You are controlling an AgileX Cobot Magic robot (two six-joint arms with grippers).
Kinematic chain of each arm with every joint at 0, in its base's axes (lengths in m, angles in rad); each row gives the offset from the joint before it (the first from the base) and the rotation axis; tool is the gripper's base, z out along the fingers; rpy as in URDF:
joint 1: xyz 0 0 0.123 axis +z
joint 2: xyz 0 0 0 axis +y
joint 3: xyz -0.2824 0 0.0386 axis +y
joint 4: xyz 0.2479 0 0.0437 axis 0.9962 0 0.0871
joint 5: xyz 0 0 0 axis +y
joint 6: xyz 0.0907 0 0.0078 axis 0.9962 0 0.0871
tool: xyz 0 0 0 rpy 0 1.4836 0
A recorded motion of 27 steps. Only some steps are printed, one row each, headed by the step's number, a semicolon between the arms.
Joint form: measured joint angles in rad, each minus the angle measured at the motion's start. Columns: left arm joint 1, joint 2, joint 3, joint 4, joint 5, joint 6; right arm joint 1, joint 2, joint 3, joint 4, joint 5, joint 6.
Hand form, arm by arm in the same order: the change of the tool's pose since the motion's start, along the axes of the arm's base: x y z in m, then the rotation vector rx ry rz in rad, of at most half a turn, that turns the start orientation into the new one. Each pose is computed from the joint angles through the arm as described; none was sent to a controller.
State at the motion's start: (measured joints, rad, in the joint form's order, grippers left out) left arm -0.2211 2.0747 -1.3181 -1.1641 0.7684 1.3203; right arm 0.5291 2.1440 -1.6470 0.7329 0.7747 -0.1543
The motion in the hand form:
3: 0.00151 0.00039 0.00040 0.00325 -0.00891 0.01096; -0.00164 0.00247 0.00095 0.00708 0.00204 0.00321
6: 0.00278 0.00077 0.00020 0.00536 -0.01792 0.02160; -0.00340 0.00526 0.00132 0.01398 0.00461 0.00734
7: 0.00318 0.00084 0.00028 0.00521 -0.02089 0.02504; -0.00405 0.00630 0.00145 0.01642 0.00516 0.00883
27: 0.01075 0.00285 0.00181 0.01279 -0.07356 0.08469; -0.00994 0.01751 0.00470 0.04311 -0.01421 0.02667
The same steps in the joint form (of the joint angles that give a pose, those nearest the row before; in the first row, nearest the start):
3: 0.0000 0.0000 -0.0020 -0.0037 -0.0132 0.0013; 0.0055 -0.0012 -0.0002 0.0083 0.0002 -0.0012
6: 0.0000 0.0007 -0.0019 -0.0116 -0.0267 0.0075; 0.0117 -0.0012 -0.0002 0.0174 -0.0001 -0.0035
7: 0.0000 0.0007 -0.0019 -0.0151 -0.0306 0.0098; 0.0141 -0.0012 -0.0002 0.0206 -0.0006 -0.0044
27: 0.0001 0.0018 -0.0063 -0.0634 -0.1020 0.0444; 0.0401 -0.0043 -0.0006 0.0531 -0.0220 -0.0289

